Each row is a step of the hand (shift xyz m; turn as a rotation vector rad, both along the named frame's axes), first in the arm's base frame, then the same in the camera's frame.
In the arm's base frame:
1: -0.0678 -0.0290 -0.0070 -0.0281 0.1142 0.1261
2: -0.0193 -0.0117 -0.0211 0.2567 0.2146 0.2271
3: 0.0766 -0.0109 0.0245 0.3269 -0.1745 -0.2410
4: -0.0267 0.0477 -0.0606 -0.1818 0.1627 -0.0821
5: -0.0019 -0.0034 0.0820 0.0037 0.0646 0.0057
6: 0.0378 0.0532 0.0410 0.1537 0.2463 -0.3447
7: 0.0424 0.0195 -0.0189 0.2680 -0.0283 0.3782
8: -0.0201 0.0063 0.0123 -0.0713 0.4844 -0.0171
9: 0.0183 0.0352 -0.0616 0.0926 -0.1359 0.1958
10: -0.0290 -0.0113 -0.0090 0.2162 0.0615 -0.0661
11: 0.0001 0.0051 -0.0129 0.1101 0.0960 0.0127
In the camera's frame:
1: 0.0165 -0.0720 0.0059 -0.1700 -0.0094 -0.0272
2: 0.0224 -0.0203 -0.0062 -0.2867 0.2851 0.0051
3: -0.0082 0.0714 0.0377 0.3223 0.2939 0.0714
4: 0.0217 -0.0132 -0.0776 -0.0366 -0.1396 -0.2132
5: -0.0662 -0.0064 0.0481 -0.0402 0.0169 -0.0481
6: -0.0605 0.0462 -0.0124 0.1613 0.2178 -0.3600
7: 0.0082 0.0464 -0.0178 -0.2764 0.2382 0.2873
8: -0.0153 -0.0189 -0.0022 -0.2600 0.0327 -0.4140
9: 0.0330 0.0281 -0.0591 -0.0796 0.0528 0.2372
10: 0.0114 -0.0303 -0.0017 0.0378 0.2271 -0.0433
11: 0.0079 0.0018 -0.0113 -0.0550 0.1271 -0.0483

